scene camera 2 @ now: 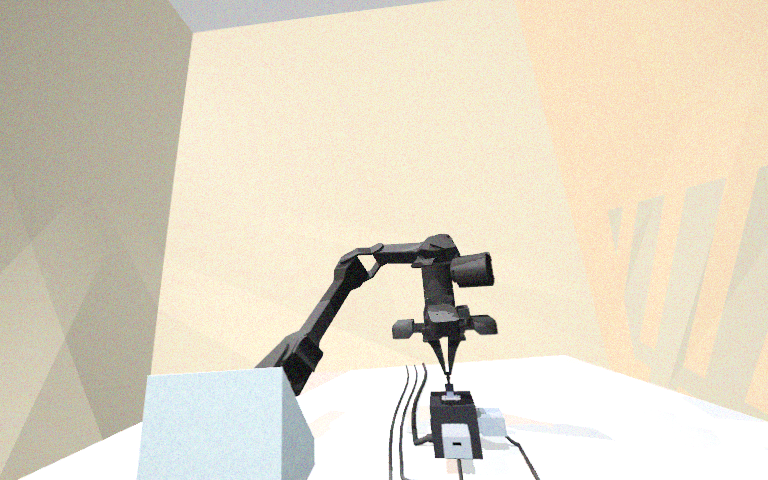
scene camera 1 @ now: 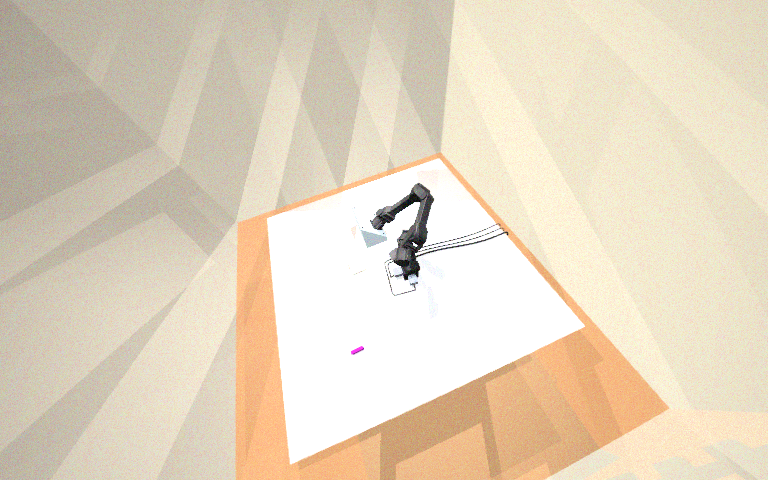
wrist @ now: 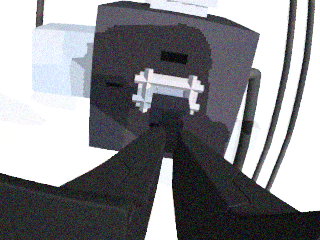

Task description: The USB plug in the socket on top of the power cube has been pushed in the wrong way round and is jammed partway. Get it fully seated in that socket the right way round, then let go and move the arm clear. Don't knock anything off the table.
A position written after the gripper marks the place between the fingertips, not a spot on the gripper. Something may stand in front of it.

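Observation:
Gripper (scene camera 2: 447, 374), also visible in the wrist view (wrist: 168, 140), holding an usb plug (wrist: 170, 109).

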